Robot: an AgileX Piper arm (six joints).
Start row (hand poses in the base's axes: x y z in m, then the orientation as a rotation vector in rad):
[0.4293 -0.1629 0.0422 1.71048 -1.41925 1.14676]
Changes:
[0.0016 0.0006 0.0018 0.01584 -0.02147 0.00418]
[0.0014 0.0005 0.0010 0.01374 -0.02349 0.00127]
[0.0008 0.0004 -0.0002 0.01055 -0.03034 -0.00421]
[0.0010 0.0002 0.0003 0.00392 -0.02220 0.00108]
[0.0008 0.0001 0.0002 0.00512 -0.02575 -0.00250]
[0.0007 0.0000 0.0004 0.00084 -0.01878 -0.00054]
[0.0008 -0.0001 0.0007 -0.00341 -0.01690 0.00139]
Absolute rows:
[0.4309 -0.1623 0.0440 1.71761 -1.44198 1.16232]
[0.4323 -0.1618 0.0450 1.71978 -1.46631 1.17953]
[0.4331 -0.1614 0.0448 1.71200 -1.49591 1.20264]
[0.4341 -0.1612 0.0451 1.70748 -1.51150 1.22381]
[0.4349 -0.1611 0.0453 1.69875 -1.53258 1.24617]
[0.4356 -0.1611 0.0457 1.69160 -1.54454 1.26477]
[0.4364 -0.1612 0.0464 1.68426 -1.55034 1.28483]

